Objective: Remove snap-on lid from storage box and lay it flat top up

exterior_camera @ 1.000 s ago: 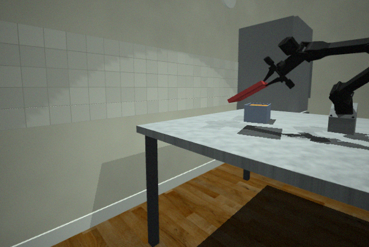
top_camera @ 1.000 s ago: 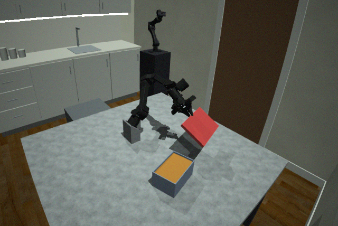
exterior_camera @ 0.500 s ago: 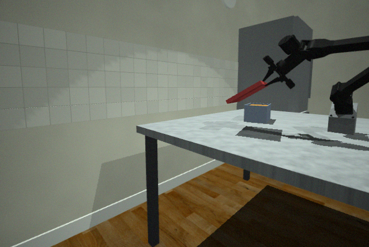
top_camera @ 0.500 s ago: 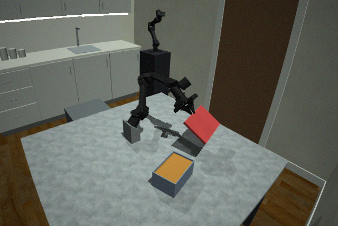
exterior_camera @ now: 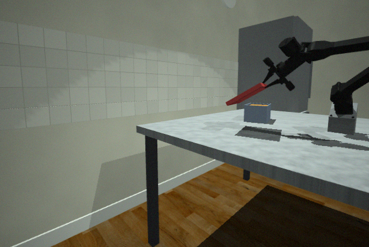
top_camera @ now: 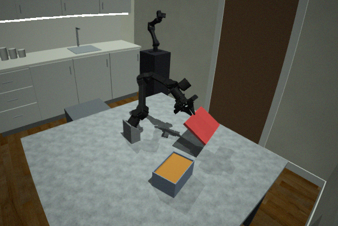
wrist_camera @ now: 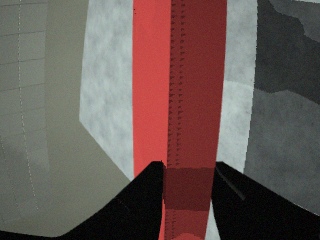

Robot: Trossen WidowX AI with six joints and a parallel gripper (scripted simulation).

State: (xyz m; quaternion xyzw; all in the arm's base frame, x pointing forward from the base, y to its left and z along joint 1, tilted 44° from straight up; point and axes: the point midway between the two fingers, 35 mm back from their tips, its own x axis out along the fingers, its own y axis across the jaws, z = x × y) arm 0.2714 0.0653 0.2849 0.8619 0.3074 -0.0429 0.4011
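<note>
Right now the red lid is 90 mm ahead of my hand, 20 mm to the left of it and 60 mm below it. From my hand the other things lie so: storage box: 160 mm ahead, 310 mm to the right, 190 mm below.
</note>
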